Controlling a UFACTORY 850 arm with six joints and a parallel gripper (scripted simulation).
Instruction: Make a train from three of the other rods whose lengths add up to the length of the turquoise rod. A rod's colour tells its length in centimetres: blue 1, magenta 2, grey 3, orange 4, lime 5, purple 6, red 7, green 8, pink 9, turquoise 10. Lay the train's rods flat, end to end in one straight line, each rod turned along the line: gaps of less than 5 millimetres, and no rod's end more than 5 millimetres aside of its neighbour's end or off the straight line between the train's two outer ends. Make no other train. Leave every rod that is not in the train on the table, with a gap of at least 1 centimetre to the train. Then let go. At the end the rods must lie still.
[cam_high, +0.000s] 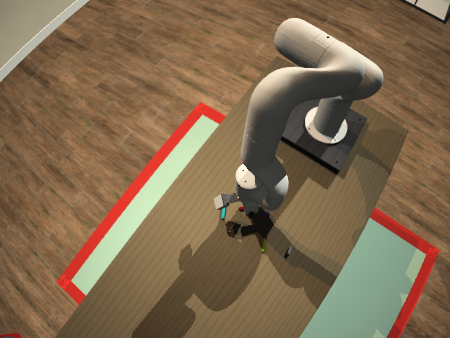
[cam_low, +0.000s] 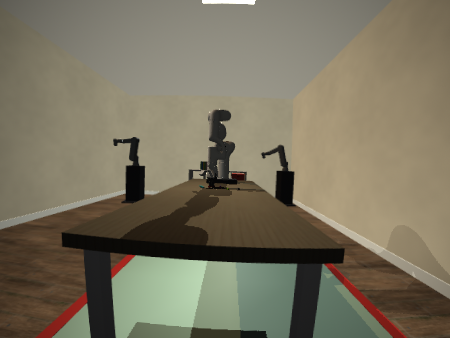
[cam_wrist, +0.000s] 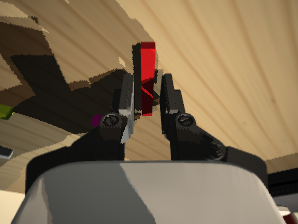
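My gripper is now 2 cm above the red rod. Also, from my hand: turquoise rod (8 cm to the right, 4 cm ahead, 2 cm below); then blue rod (8 cm to the left, 2 cm below, 1 cm behind); then magenta rod (7 cm to the left, 2 cm below).
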